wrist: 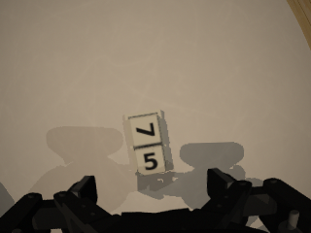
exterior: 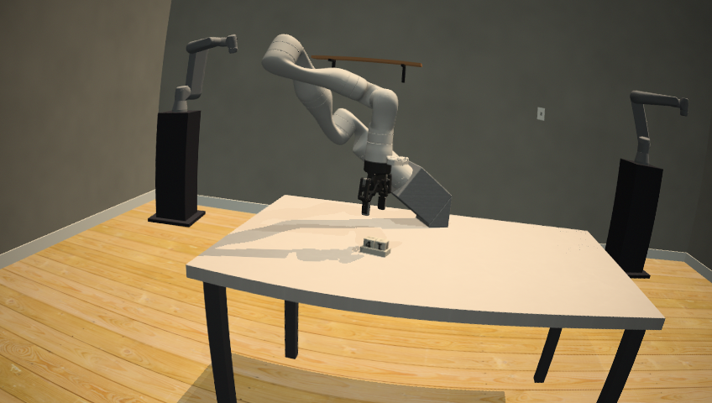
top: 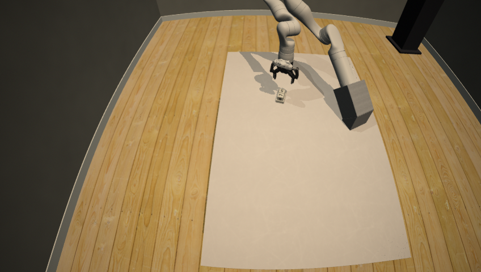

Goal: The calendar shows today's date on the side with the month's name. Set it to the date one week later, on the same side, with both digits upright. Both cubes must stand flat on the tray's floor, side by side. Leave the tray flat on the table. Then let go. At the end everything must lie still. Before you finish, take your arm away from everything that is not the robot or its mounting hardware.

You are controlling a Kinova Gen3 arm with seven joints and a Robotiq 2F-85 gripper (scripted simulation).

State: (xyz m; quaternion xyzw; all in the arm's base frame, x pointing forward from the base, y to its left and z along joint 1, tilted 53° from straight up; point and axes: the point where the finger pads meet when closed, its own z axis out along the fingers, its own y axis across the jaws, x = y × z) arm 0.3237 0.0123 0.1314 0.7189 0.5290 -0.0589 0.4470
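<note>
Now: hand 100 mm above the white digit cube, 30 mm to the right of it and 10 mm short of it. The rest, counted from my hand: white calendar tray: 110 mm below, 20 mm to the left, 10 mm ahead.
</note>
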